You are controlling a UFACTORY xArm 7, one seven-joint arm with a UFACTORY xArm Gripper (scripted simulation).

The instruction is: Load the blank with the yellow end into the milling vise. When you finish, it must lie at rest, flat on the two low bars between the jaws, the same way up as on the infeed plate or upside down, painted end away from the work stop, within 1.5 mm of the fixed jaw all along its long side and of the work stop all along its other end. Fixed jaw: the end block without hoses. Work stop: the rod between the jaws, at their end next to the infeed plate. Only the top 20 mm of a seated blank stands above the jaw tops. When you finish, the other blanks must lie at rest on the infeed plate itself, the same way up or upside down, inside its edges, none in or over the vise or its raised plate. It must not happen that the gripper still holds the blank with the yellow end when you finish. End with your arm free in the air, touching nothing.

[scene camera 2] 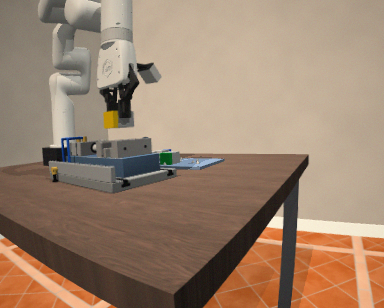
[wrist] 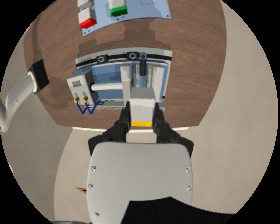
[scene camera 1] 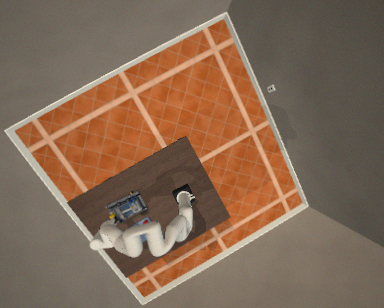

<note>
I see my gripper point(scene camera 2: 119, 118).
My gripper shows as well in the wrist view point(wrist: 142, 108).
</note>
